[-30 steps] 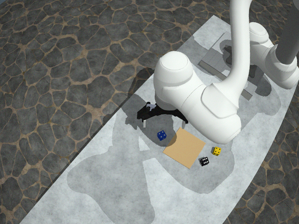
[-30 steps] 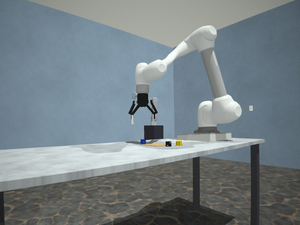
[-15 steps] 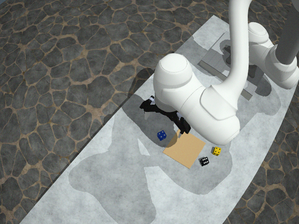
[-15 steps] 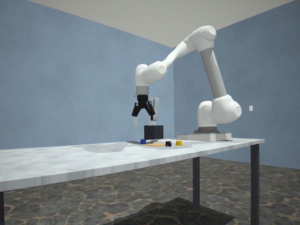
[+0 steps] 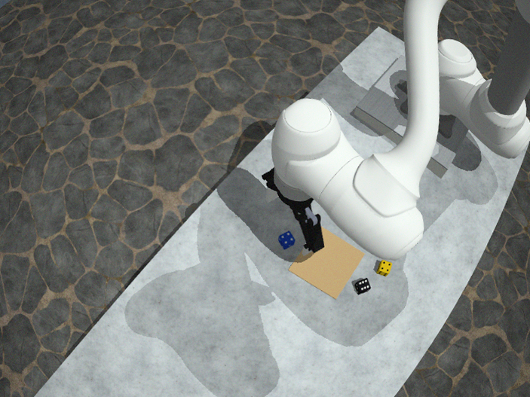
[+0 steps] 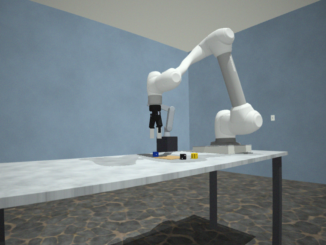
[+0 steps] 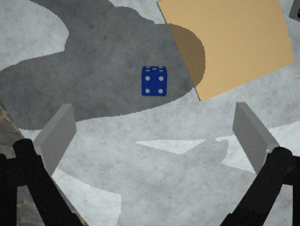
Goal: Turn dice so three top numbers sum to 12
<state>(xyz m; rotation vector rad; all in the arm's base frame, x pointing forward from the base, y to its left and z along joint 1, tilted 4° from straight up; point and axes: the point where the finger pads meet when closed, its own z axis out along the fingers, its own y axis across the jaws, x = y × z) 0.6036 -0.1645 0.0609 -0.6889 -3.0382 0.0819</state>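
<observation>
The blue die is 110 mm below my hand. From my hand the other things lie so: black die (220 mm to the left, 110 mm below); tan mat (10 mm behind, 110 mm to the left, 120 mm below); yellow die (70 mm behind, 250 mm to the left, 110 mm below).
</observation>
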